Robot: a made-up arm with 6 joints. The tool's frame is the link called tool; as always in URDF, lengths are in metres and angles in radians. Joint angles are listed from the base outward. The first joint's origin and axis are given. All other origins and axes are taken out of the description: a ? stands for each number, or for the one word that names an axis. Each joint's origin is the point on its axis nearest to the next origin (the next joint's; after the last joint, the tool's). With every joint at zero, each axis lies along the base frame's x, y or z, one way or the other. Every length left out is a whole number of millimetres.
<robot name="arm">
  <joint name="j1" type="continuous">
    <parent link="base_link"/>
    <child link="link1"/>
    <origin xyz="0 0.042 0.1"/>
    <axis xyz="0 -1 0"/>
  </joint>
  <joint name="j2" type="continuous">
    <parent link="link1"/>
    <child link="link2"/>
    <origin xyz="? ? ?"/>
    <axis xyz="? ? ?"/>
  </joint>
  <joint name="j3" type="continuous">
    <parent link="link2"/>
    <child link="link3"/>
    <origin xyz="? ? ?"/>
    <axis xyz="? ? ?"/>
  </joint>
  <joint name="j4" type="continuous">
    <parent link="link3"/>
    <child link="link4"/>
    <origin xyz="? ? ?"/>
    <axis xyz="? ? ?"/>
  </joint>
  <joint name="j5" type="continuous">
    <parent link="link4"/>
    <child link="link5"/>
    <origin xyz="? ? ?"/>
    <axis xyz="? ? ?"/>
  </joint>
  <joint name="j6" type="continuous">
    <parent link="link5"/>
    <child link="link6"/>
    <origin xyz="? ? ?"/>
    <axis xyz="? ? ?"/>
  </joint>
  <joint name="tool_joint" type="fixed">
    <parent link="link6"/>
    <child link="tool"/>
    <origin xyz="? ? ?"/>
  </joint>
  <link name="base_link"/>
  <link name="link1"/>
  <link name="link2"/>
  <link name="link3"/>
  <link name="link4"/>
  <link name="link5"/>
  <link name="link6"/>
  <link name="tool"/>
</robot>
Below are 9 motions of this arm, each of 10 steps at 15 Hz.
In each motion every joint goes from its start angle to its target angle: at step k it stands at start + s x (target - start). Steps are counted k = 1, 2, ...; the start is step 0. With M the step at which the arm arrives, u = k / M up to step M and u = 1 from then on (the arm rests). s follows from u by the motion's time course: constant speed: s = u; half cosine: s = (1 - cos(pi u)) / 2; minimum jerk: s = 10 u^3 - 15 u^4 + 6 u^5.
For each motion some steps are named. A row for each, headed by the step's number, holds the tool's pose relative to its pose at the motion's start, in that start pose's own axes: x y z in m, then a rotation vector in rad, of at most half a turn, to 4 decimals.
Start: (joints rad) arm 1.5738 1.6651 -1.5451 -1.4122 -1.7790 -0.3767
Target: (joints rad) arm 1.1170 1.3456 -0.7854 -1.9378 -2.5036 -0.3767
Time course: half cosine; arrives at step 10
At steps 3, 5, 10:
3: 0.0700 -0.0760 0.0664 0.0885 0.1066 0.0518
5: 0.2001 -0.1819 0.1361 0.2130 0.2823 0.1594
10: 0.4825 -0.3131 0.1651 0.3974 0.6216 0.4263

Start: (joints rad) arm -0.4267 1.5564 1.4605 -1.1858 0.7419 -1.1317
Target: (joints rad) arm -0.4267 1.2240 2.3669 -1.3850 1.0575 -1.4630
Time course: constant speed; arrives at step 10
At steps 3, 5, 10:
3: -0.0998 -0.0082 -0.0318 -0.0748 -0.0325 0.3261
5: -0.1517 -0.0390 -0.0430 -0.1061 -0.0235 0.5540
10: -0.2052 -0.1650 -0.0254 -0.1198 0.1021 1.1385

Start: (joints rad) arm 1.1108 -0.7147 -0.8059 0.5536 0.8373 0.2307
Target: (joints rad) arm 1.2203 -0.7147 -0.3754 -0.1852 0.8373 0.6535
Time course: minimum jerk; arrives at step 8
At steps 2, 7, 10:
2: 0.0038 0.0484 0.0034 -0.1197 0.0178 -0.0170
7: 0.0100 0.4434 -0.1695 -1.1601 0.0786 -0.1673
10: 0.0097 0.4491 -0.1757 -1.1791 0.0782 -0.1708

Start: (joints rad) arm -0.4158 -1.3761 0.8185 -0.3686 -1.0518 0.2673
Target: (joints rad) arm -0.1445 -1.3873 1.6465 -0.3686 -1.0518 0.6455
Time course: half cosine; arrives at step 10
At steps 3, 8, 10:
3: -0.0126 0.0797 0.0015 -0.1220 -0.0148 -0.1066
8: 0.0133 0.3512 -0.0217 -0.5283 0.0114 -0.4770
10: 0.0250 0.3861 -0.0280 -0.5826 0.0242 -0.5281

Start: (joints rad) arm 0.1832 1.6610 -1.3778 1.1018 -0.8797 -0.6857
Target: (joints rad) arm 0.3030 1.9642 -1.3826 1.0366 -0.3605 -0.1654
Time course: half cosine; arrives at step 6
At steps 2, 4, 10:
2: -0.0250 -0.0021 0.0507 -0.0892 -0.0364 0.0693
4: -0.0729 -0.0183 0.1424 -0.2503 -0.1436 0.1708
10: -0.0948 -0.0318 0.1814 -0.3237 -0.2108 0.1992

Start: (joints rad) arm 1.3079 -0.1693 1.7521 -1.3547 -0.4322 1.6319
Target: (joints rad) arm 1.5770 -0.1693 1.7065 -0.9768 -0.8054 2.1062
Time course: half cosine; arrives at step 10
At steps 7, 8, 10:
7: 0.0984 0.0611 0.1023 -0.4278 -0.1657 0.3483
8: 0.1081 0.0724 0.1144 -0.4856 -0.1995 0.3923
10: 0.1157 0.0824 0.1243 -0.5349 -0.2308 0.4292

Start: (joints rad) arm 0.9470 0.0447 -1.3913 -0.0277 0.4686 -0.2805
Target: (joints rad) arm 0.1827 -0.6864 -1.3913 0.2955 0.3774 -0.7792
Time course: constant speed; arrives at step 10
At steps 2, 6, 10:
2: -0.1105 0.0417 -0.0370 0.0456 -0.1245 -0.0611
6: -0.2771 0.1883 -0.1769 0.0606 -0.3606 -0.1163
10: -0.3412 0.3580 -0.3919 -0.0178 -0.5359 -0.1021

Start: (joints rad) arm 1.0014 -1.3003 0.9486 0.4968 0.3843 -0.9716
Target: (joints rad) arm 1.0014 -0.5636 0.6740 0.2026 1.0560 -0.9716
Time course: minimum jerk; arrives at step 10
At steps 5, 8, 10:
5: -0.1690 -0.2253 -0.0123 0.0534 -0.3061 0.5778
8: -0.1737 -0.4815 -0.0525 0.1818 -0.5647 1.0542
10: -0.1635 -0.5141 -0.0593 0.2043 -0.5981 1.1130

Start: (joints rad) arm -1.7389 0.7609 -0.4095 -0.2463 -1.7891 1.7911
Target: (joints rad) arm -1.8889 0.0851 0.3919 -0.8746 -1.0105 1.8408
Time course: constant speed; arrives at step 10
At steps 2, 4, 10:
2: -0.0415 0.0288 -0.0915 0.2668 0.1366 -0.1927
4: -0.0809 0.0897 -0.1518 0.5240 0.3179 -0.3611
10: -0.1263 0.2740 -0.0990 1.1553 1.1382 -0.6390

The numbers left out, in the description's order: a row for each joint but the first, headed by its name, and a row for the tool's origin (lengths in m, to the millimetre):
j2: xyz 0.101 0 -0.11, axis 0 0 1
j3: xyz -0.256 -0.309 0, axis -1 0 0
j4: xyz 0 0.087 0.094, axis 0 0 1
j5: xyz 0.111 0.104 0, axis 0 -1 0
j6: xyz -0.13 0 0.363, axis -1 0 0
tool: xyz 0 -0.098 0.183

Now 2 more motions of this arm.
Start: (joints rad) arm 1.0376 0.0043 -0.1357 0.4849 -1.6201 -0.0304
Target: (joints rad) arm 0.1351 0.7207 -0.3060 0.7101 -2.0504 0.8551
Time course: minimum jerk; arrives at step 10
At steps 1, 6, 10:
1: 0.0049 0.0035 0.0025 -0.0148 0.0106 0.0047
6: 0.2308 0.3371 -0.0986 -1.1736 0.5884 0.6966
10: 0.1474 0.4155 -0.2407 -1.6782 0.6024 1.2048

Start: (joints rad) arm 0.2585 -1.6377 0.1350 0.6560 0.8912 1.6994
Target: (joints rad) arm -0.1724 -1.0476 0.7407 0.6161 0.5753 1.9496
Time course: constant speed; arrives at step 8
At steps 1, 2, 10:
1: 0.0014 0.0112 -0.0176 -0.0514 -0.1428 0.0872
2: 0.0012 0.0241 -0.0333 -0.1084 -0.2882 0.1678
10: -0.0514 0.1163 -0.1459 -0.5255 -1.2039 0.4747

